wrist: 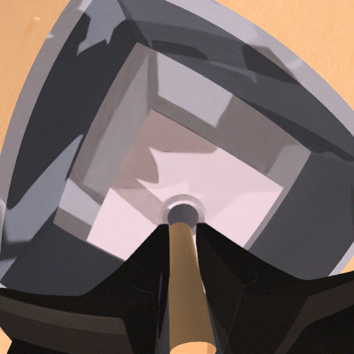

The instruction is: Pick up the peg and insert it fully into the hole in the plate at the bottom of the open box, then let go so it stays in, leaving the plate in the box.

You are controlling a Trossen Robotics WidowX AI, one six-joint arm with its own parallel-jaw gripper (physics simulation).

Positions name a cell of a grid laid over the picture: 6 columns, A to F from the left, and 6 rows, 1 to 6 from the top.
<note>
In view: my gripper (D4), a grey box (B2) and a pale pink square plate (C3).
</note>
